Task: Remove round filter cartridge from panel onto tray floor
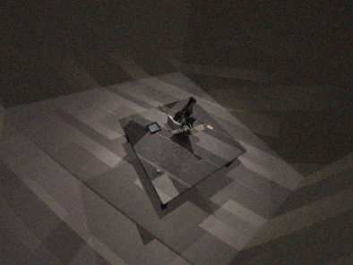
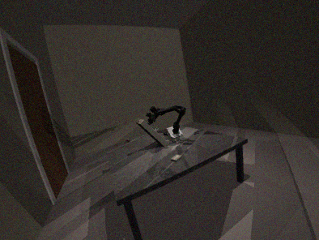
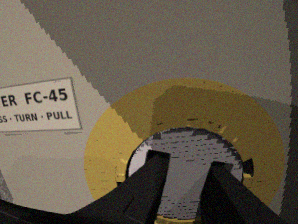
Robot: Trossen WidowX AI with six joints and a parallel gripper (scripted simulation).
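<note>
Now: gripper tip 10 mm short of the round grey filter cartridge and 10 mm above it. The rest, counted from my gripper tip: pale block (440 mm to the left, 260 mm below, 110 mm behind); then tray (400 mm behind, 320 mm to the right, 260 mm below).
</note>
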